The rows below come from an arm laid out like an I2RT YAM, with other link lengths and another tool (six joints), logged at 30 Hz.
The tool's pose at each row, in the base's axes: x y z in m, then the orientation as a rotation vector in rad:
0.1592, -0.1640, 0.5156, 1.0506, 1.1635, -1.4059
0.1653, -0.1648, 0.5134, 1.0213, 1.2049, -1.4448
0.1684, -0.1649, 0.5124, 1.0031, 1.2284, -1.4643
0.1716, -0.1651, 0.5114, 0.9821, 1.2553, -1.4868
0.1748, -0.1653, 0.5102, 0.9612, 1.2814, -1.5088
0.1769, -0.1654, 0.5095, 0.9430, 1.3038, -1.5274
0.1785, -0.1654, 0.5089, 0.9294, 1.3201, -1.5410
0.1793, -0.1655, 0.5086, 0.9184, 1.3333, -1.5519
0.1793, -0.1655, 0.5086, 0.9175, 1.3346, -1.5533
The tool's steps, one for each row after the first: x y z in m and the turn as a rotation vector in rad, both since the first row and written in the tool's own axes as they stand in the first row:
0.0015, 0.0064, 0.0003, -0.0059, 0.0005, -0.0559
0.0020, 0.0096, 0.0001, -0.0114, 0.0004, -0.0863
0.0026, 0.0129, 0.0001, -0.0173, 0.0005, -0.1213
0.0034, 0.0162, 0.0000, -0.0229, 0.0005, -0.1555
0.0038, 0.0184, -0.0001, -0.0279, 0.0006, -0.1848
0.0042, 0.0200, -0.0002, -0.0315, 0.0005, -0.2063
0.0044, 0.0209, -0.0002, -0.0344, 0.0006, -0.2236
0.0044, 0.0209, -0.0002, -0.0343, 0.0007, -0.2255

